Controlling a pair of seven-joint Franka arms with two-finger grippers.
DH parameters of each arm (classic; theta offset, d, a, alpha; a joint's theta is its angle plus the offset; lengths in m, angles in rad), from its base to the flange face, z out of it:
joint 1: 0 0.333 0 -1.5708
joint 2: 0 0 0 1.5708
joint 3: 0 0.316 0.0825 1.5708
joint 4: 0 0 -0.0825 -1.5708
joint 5: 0 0.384 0 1.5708
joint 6: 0 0 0.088 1.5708
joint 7: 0 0.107 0 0
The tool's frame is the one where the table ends.
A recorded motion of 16 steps. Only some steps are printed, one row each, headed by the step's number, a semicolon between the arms.
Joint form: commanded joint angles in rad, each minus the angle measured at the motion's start. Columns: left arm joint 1, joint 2, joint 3, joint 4, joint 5, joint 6, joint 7; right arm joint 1, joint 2, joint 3, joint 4, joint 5, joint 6, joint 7.
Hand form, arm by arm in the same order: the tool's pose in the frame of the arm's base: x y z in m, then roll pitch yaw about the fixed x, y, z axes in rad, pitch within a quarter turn. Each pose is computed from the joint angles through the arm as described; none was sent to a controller.
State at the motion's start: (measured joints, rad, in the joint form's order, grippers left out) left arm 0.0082 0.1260 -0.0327 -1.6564 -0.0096 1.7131 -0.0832; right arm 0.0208 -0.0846 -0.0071 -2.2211 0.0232 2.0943 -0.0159
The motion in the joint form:
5: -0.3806 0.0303 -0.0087 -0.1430 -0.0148 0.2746 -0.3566; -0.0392 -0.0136 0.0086 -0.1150 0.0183 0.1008 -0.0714
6: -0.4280 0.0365 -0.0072 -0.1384 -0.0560 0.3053 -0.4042; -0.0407 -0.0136 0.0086 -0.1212 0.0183 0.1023 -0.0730
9: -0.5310 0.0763 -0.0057 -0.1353 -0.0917 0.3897 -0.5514; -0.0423 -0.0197 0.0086 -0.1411 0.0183 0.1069 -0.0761
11: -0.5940 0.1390 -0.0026 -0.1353 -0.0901 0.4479 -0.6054; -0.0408 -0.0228 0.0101 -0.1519 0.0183 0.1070 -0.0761
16: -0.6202 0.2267 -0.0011 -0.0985 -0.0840 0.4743 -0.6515; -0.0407 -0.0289 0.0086 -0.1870 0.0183 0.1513 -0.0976
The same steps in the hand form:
5: 0.5574 -0.2452 0.4606 3.1017 -0.0165 0.0365; 0.4872 -0.0068 0.3722 -3.1055 0.0402 0.0461
6: 0.5488 -0.2747 0.4619 3.0540 -0.0217 0.0560; 0.4855 -0.0075 0.3696 -3.1051 0.0448 0.0462
9: 0.5294 -0.3369 0.4470 2.9978 -0.0261 0.1231; 0.4801 -0.0082 0.3643 -3.1045 0.0539 0.0476
11: 0.5184 -0.3740 0.4130 3.0017 -0.0165 0.1216; 0.4769 -0.0067 0.3611 -3.1042 0.0615 0.0506
16: 0.5222 -0.3955 0.3762 3.0214 0.0044 0.1423; 0.4712 -0.0075 0.3527 -3.1052 0.0456 0.0692

